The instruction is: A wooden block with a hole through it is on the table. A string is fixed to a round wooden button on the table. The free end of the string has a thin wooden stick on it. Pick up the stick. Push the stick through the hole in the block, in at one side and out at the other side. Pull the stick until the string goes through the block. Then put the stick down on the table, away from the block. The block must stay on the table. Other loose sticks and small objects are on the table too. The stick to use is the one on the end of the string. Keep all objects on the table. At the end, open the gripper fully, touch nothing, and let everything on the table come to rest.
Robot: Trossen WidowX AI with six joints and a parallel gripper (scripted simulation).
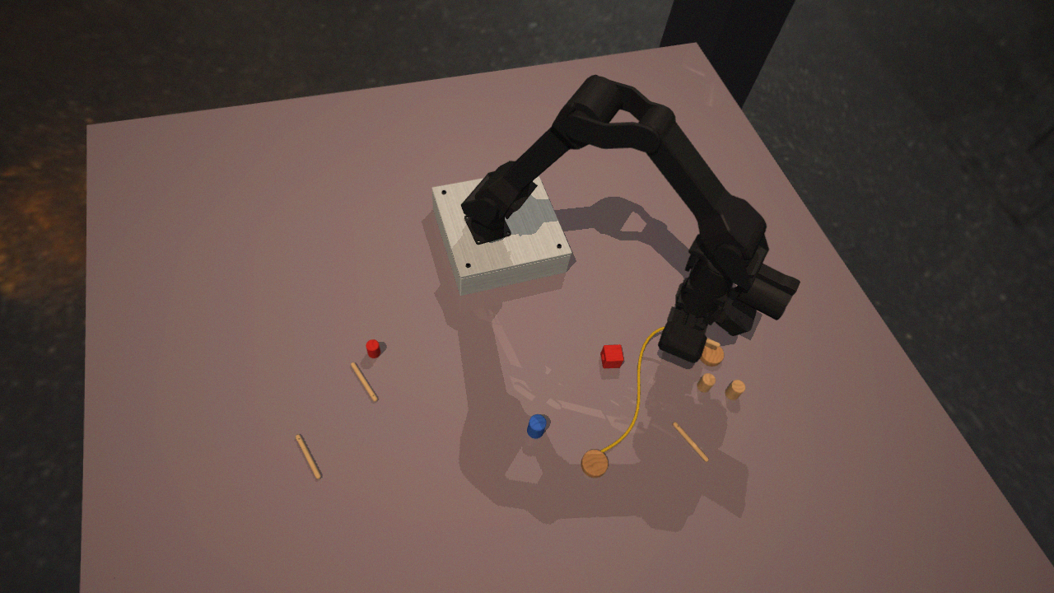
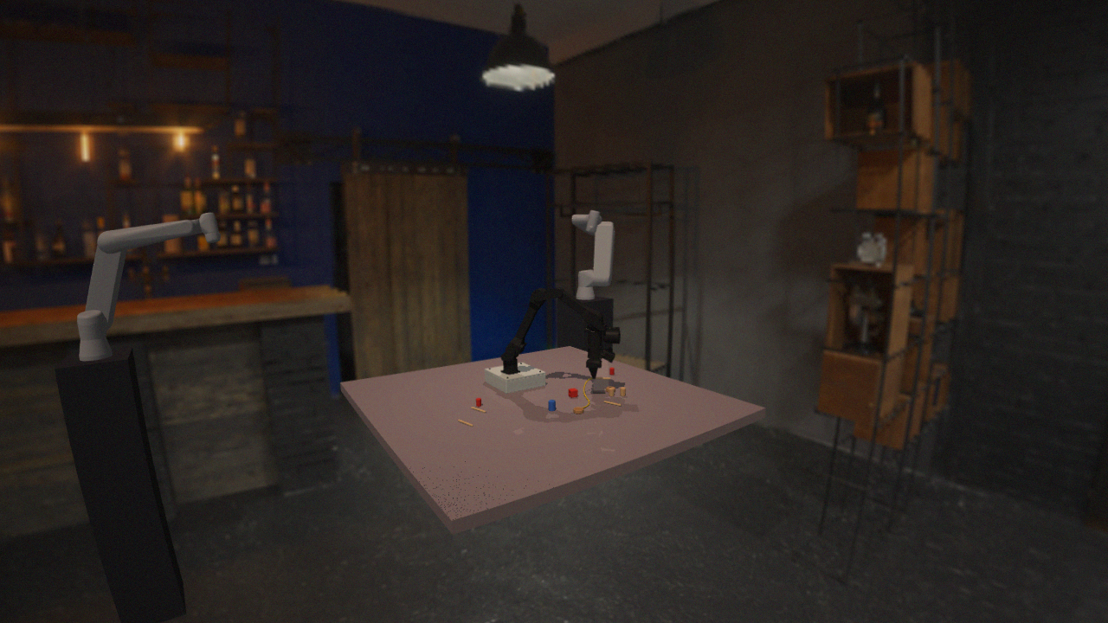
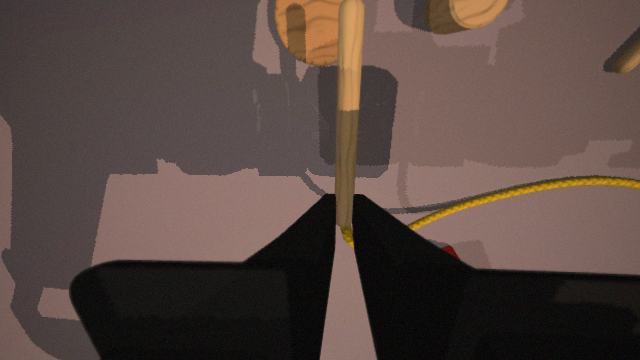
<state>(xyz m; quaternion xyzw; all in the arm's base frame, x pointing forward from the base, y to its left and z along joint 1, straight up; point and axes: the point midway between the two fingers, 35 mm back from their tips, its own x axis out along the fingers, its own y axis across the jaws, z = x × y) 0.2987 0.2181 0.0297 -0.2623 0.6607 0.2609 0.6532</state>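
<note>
Right now the red cube is 10 mm behind my gripper tip, 110 mm to the right of it and 40 mm below it. Also, from my gripper tip: red cylinder 160 mm behind, 470 mm to the right, 40 mm below; blue cylinder 50 mm ahead, 280 mm to the right, 40 mm below.
</note>
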